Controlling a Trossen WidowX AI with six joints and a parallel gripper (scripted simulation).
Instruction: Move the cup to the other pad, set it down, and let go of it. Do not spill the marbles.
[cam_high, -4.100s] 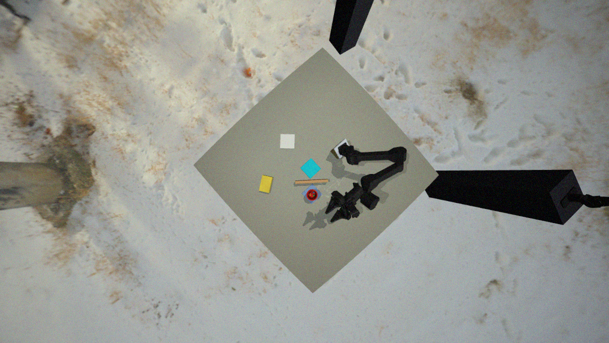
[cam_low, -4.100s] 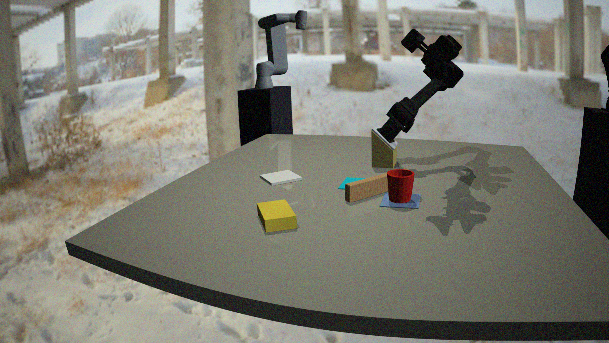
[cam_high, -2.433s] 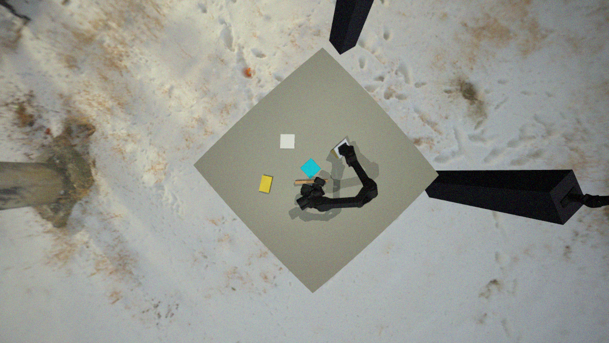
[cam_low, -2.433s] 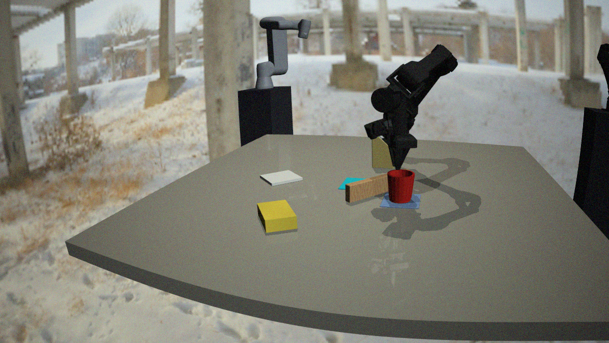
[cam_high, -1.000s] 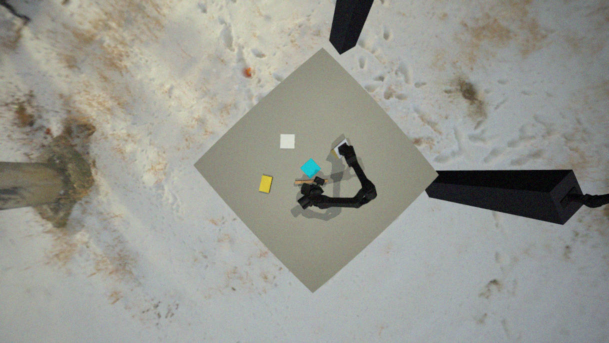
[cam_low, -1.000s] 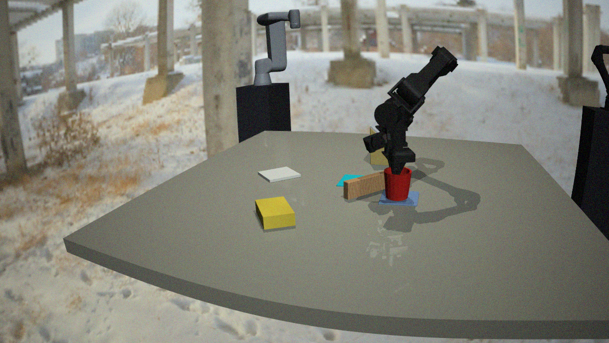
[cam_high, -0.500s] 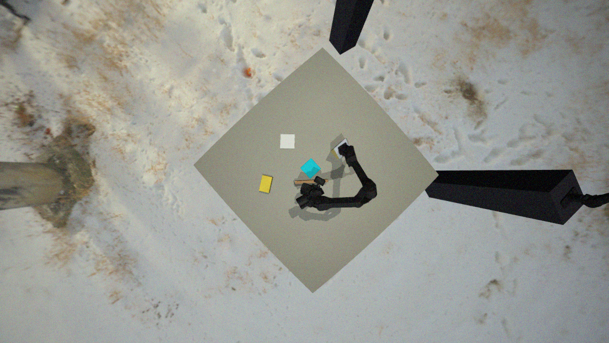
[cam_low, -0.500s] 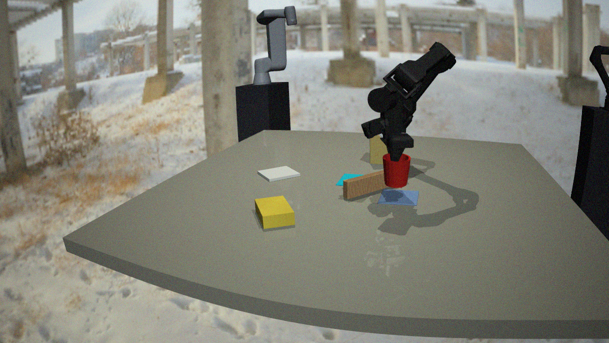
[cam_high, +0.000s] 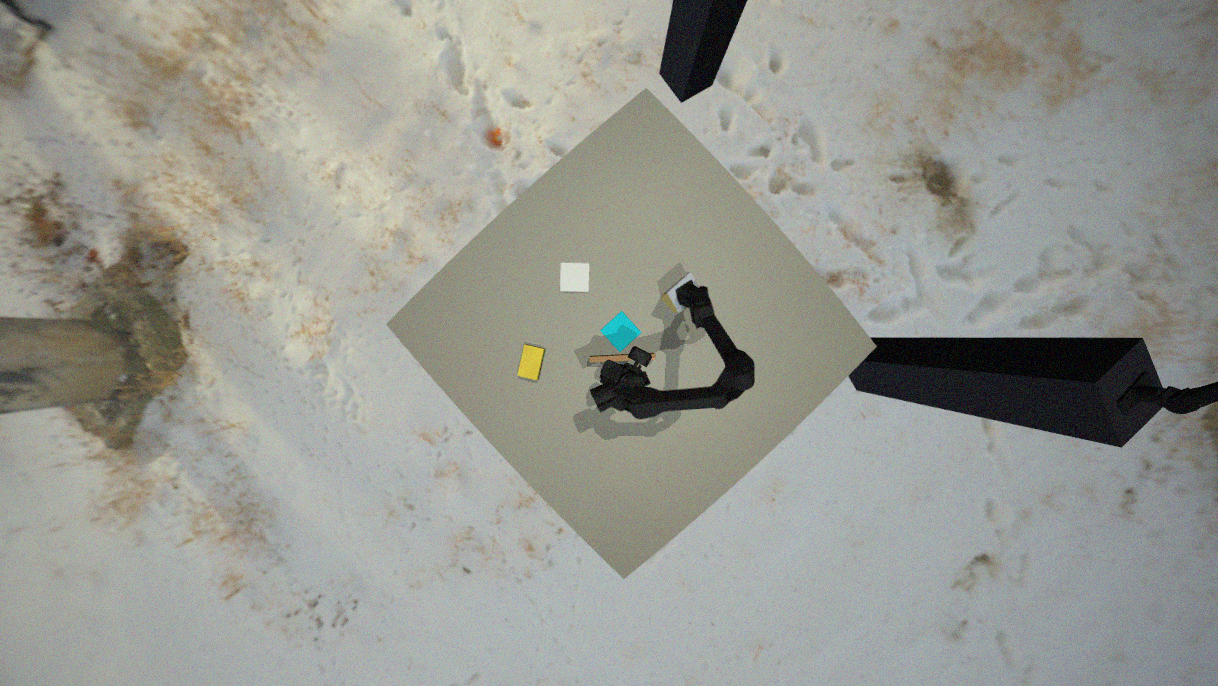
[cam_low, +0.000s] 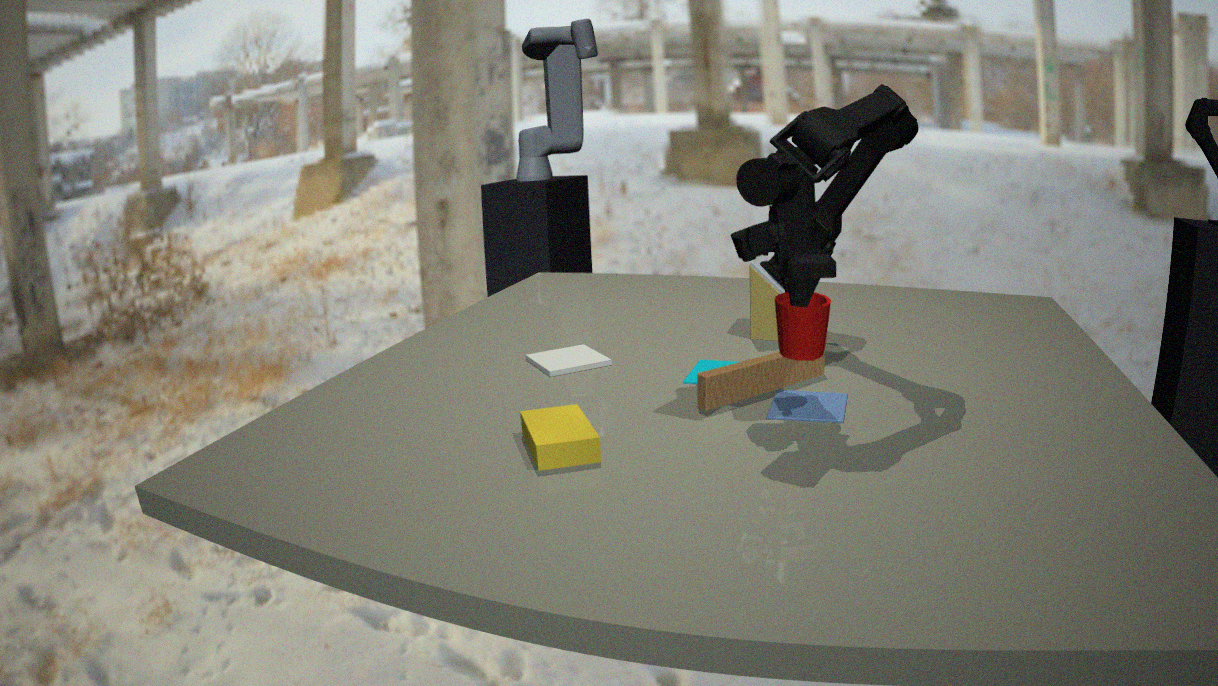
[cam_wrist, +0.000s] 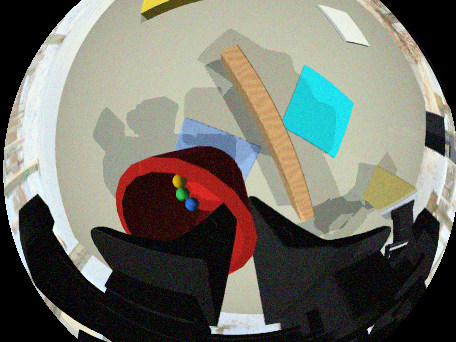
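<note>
The cyan pad is 13 cm to the right of my gripper tip, 12 cm below it and 6 cm behind it. From my gripper tip the other things lie so: red cup: 3 cm ahead, 1 cm to the left; then wooden bar: 9 cm below, 5 cm to the right, 2 cm behind; then flat white tile: 37 cm to the right, 10 cm below, 3 cm behind.
</note>
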